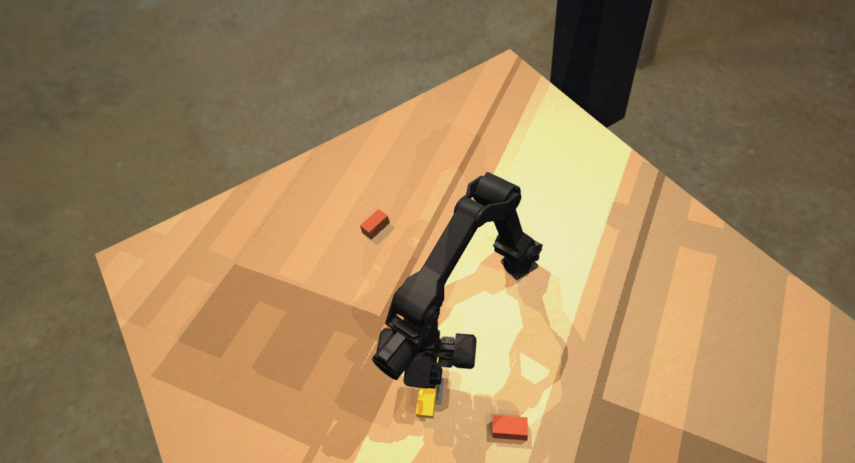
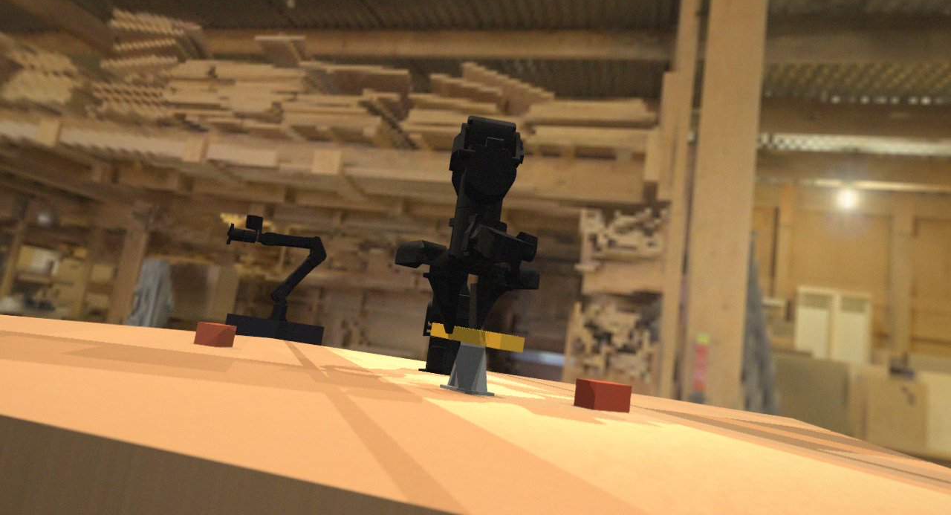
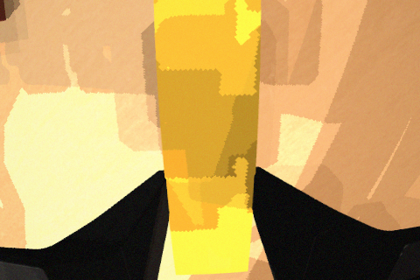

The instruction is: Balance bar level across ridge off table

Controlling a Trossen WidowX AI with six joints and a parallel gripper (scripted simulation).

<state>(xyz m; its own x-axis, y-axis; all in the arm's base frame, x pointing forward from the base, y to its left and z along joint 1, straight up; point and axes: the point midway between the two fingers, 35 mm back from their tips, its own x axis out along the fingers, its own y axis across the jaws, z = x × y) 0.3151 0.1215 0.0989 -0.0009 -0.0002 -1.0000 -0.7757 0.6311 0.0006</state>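
The yellow bar is 2 cm to the left of my gripper tip and 2 cm ahead of it. The rest, counted from my gripper tip: red block (42 cm to the right, 9 cm behind, 5 cm below).
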